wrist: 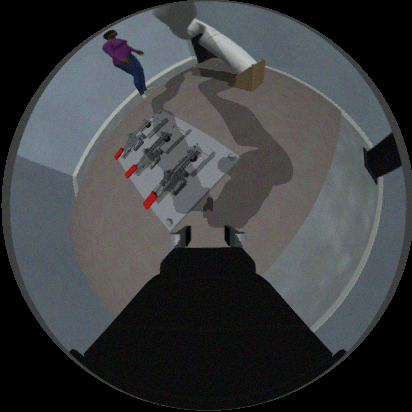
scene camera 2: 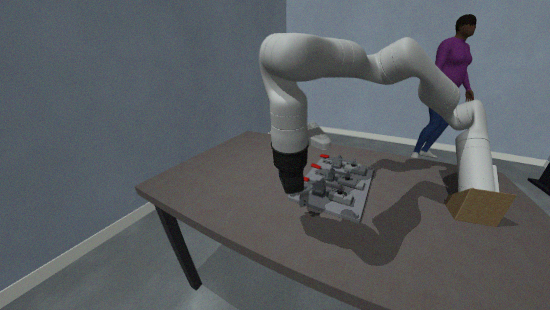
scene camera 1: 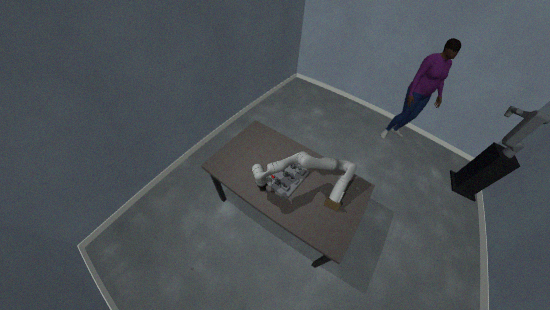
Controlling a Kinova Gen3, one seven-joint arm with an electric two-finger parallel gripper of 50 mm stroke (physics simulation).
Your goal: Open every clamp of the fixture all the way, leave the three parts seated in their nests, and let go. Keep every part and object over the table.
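Pixels of known places: gripper, fingertip midpoint: (wrist: 207,232) (scene camera 2: 300,197) (scene camera 1: 266,188); arm's base at its link origin: (wrist: 246,68) (scene camera 2: 476,195) (scene camera 1: 333,199).
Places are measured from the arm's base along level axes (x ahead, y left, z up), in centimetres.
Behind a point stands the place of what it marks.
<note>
The fixture plate (scene camera 1: 291,193) {x 33.2, y 9.3, z -5.9 cm} (scene camera 2: 361,212) {x 33.9, y 11.7, z -5.6 cm} (wrist: 215,173) {x 40.8, y 12.9, z -5.6 cm} lies on the table and bears three clamps in a row. Their red handles (wrist: 150,200) {x 53.4, y 6.3, z -1.0 cm} (wrist: 131,171) {x 51.5, y -4.3, z -1.5 cm} (wrist: 119,153) {x 50.0, y -15.2, z -1.9 cm} lie low and point outward past one plate edge. The clamp arms stretch inward, with dark tips over the grey parts; all three look closed. The parts are small and partly hidden under the arms, so their exact seating cannot be told. My gripper (scene camera 2: 300,198) {x 50.9, y 19.4, z 1.2 cm} (wrist: 207,232) {x 50.9, y 19.4, z 1.2 cm} is open and empty. It points down beside the plate's near corner, above the table, and touches no clamp handle in the wrist view.
The arm's base stands by a tan wedge-shaped block (scene camera 1: 332,204) {x -0.4, y 4.6, z 0.1 cm} (scene camera 2: 484,207) {x -0.5, y 4.6, z -1.0 cm} (wrist: 250,77) {x 5.5, y 3.8, z -1.1 cm} on the table (scene camera 1: 240,150) {x 96.9, y -6.4, z -7.1 cm} (scene camera 2: 210,180) {x 90.3, y 11.7, z -7.1 cm}. The arm arches over the fixture. A person (scene camera 1: 431,77) (scene camera 2: 452,62) (wrist: 122,55) stands beyond the table. A black pedestal (scene camera 1: 482,172) carries another arm.
</note>
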